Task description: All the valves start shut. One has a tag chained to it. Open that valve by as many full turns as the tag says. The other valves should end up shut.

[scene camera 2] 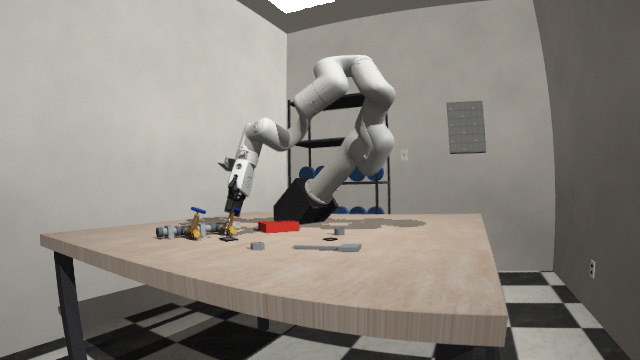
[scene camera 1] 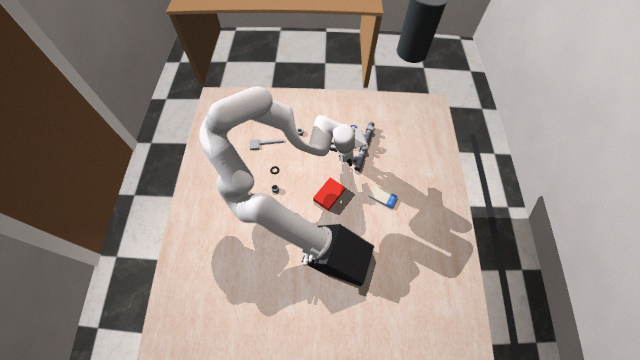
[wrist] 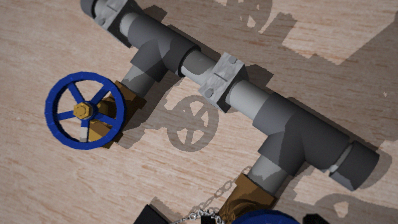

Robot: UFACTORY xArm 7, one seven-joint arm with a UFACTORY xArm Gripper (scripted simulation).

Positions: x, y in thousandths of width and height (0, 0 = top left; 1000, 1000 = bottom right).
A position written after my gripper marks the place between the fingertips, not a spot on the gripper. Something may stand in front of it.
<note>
In view: my gripper (scene camera 2: 362, 596) and a blue handwheel (wrist: 129, 471).
</note>
